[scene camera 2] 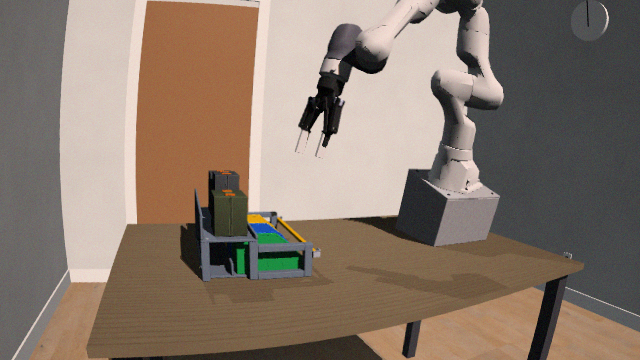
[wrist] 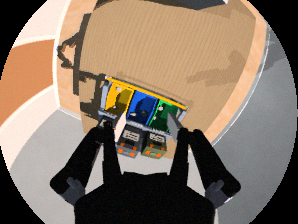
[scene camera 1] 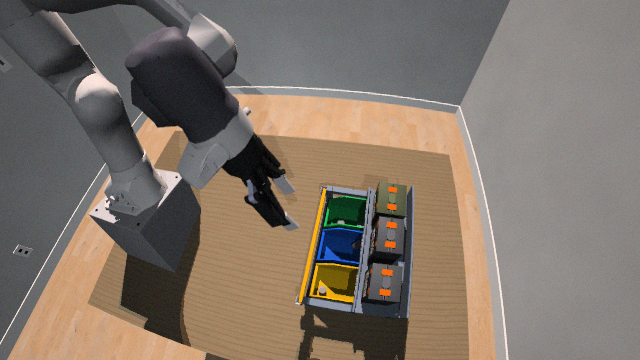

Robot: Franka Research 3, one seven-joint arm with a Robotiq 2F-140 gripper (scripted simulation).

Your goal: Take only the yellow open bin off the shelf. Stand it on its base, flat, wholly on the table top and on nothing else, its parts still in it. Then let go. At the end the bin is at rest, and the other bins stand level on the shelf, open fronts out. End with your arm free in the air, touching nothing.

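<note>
Yellow open bin (scene camera 1: 339, 280). Blue bin (scene camera 1: 337, 248). Green bin (scene camera 2: 268, 260), also (scene camera 1: 352, 210). My gripper (scene camera 1: 291, 209), also (scene camera 2: 308, 155) and (wrist: 146, 117).
</note>
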